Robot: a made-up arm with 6 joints. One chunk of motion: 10 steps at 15 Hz.
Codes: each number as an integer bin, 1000 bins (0 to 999) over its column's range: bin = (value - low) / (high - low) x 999, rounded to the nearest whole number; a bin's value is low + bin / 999 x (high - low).
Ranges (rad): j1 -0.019..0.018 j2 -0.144..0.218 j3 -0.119..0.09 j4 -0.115..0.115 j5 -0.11..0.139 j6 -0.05..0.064
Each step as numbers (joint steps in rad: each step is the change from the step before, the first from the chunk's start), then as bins.
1 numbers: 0.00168 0.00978 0.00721 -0.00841 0.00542 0.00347
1 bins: 558 424 603 463 463 469
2 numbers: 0.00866 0.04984 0.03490 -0.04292 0.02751 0.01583
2 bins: 747 535 736 313 552 577
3 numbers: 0.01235 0.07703 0.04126 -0.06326 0.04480 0.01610
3 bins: 846 610 766 225 621 579
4 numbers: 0.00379 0.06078 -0.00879 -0.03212 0.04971 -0.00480
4 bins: 615 565 527 360 641 396
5 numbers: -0.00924 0.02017 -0.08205 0.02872 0.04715 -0.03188
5 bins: 264 453 177 624 630 159
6 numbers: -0.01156 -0.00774 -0.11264 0.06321 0.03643 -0.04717
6 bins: 201 376 30 774 587 25
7 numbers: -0.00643 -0.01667 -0.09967 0.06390 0.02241 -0.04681
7 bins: 339 351 92 777 531 28
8 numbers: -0.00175 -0.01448 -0.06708 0.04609 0.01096 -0.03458
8 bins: 466 357 248 700 485 135
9 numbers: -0.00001 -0.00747 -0.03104 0.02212 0.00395 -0.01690
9 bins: 513 377 420 596 457 290
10 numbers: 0.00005 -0.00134 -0.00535 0.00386 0.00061 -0.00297
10 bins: 514 394 543 516 444 412
